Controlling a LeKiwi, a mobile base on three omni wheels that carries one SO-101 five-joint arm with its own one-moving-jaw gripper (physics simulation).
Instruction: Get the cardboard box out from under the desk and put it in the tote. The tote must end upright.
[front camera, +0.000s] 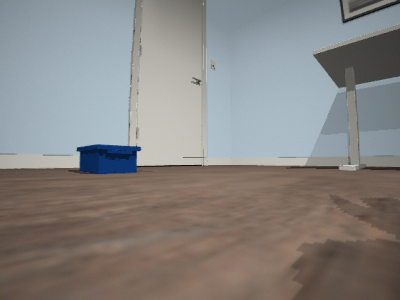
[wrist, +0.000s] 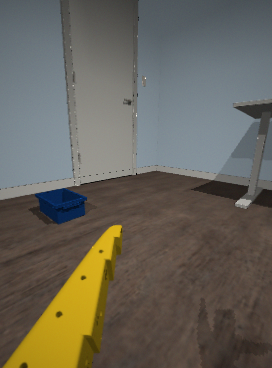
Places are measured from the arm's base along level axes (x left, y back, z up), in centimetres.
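Pixels of known places: hand, tool point: (wrist: 121, 236).
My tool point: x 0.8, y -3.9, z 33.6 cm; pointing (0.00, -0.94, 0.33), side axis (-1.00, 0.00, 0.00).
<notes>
For each thing: its top centre in the pictures, then the offset to it from my tool point. "*": a spot on its surface instead. Level surfaces: height alone.
- blue tote, top centre: (front camera: 107, 147) (wrist: 60, 195) dx +48.5, dy -93.7, dz -30.5 cm
- desk, surface height: dz +27.0 cm
- desk leg, surface spot: (front camera: 352, 120) * dx -98.2, dy -129.7, dz -10.2 cm
The blue tote (front camera: 116, 162) (wrist: 62, 209) stands upright on the floor, at the left in both views. In the wrist view its open top shows and the inside that can be seen looks empty. Part of the desk (front camera: 367, 56) (wrist: 256, 107) shows at the right edge of both views, with one leg and its white foot. The cardboard box does not show in either view. My gripper is fully open: one yellow notched jaw shows in the wrist view, and the moving jaw is out of the picture. The tote is far beyond the jaw's tip, to the left.
A closed door (front camera: 170, 90) (wrist: 104, 95) stands in the wall behind and to the right of the tote. The desk leg (front camera: 352, 120) (wrist: 259, 155) stands on the floor at the right. A framed picture (front camera: 372, 9) hangs above the desk. Dark shadows lie on the floor at the lower right.
</notes>
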